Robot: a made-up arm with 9 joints. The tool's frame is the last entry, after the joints.
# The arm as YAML. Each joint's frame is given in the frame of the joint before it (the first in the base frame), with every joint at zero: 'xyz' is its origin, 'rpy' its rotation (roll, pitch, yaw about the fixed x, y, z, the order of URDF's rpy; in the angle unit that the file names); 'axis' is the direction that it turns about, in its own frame. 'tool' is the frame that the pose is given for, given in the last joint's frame.
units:
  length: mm
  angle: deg
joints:
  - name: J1
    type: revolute
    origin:
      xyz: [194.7, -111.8, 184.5]
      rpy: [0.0, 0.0, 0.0]
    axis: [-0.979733, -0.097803, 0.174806]
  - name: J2
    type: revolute
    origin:
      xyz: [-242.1, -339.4, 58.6]
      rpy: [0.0, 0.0, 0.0]
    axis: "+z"
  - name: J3
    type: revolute
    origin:
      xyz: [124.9, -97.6, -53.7]
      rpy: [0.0, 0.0, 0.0]
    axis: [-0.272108, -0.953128, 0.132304]
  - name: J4
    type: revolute
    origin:
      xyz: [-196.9, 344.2, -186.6]
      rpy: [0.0, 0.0, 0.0]
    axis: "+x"
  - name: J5
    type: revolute
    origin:
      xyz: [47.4, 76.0, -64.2]
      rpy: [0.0, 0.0, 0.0]
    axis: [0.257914, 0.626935, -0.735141]
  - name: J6
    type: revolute
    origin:
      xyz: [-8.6, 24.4, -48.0]
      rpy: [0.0, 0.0, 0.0]
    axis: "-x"
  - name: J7
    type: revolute
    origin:
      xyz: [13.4, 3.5, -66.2]
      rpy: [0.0, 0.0, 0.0]
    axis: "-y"
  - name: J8
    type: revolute
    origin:
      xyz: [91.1, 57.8, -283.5]
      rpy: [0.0, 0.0, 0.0]
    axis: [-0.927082, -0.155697, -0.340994]
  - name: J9
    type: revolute
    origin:
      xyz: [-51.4, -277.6, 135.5]
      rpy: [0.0, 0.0, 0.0]
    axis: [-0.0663, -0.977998, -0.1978]
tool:
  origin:
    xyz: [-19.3, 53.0, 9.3]
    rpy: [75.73, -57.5, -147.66]
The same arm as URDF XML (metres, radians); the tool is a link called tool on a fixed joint. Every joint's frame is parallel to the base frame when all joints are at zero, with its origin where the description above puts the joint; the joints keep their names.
<robot name="arm">
<joint name="tool_fixed" type="fixed"><parent link="link9"/><child link="tool"/><origin xyz="-0.0193 0.053 0.0093" rpy="1.3217 -1.0036 -2.5772"/></joint>
<joint name="J9" type="continuous"><parent link="link8"/><child link="link9"/><origin xyz="-0.0514 -0.2776 0.1355" rpy="0 0 0"/><axis xyz="-0.0663 -0.977998 -0.1978"/></joint>
<joint name="J8" type="continuous"><parent link="link7"/><child link="link8"/><origin xyz="0.0911 0.0578 -0.2835" rpy="0 0 0"/><axis xyz="-0.927082 -0.155697 -0.340994"/></joint>
<joint name="J7" type="continuous"><parent link="link6"/><child link="link7"/><origin xyz="0.0134 0.0035 -0.0662" rpy="0 0 0"/><axis xyz="0 -1 0"/></joint>
<joint name="J6" type="continuous"><parent link="link5"/><child link="link6"/><origin xyz="-0.0086 0.0244 -0.048" rpy="0 0 0"/><axis xyz="-1 0 0"/></joint>
<joint name="J5" type="continuous"><parent link="link4"/><child link="link5"/><origin xyz="0.0474 0.076 -0.0642" rpy="0 0 0"/><axis xyz="0.257914 0.626935 -0.735141"/></joint>
<joint name="J4" type="continuous"><parent link="link3"/><child link="link4"/><origin xyz="-0.1969 0.3442 -0.1866" rpy="0 0 0"/><axis xyz="1 0 0"/></joint>
<joint name="J3" type="continuous"><parent link="link2"/><child link="link3"/><origin xyz="0.1249 -0.0976 -0.0537" rpy="0 0 0"/><axis xyz="-0.272108 -0.953128 0.132304"/></joint>
<joint name="J2" type="continuous"><parent link="link1"/><child link="link2"/><origin xyz="-0.2421 -0.3394 0.0586" rpy="0 0 0"/><axis xyz="0 0 1"/></joint>
<joint name="J1" type="continuous"><parent link="base"/><child link="link1"/><origin xyz="0.1947 -0.1118 0.1845" rpy="0 0 0"/><axis xyz="-0.979733 -0.097803 0.174806"/></joint>
<link name="base"/>
<link name="link1"/>
<link name="link2"/>
<link name="link3"/>
<link name="link4"/>
<link name="link5"/>
<link name="link6"/>
<link name="link7"/>
<link name="link8"/>
<link name="link9"/>
<link name="tool"/>
</robot>

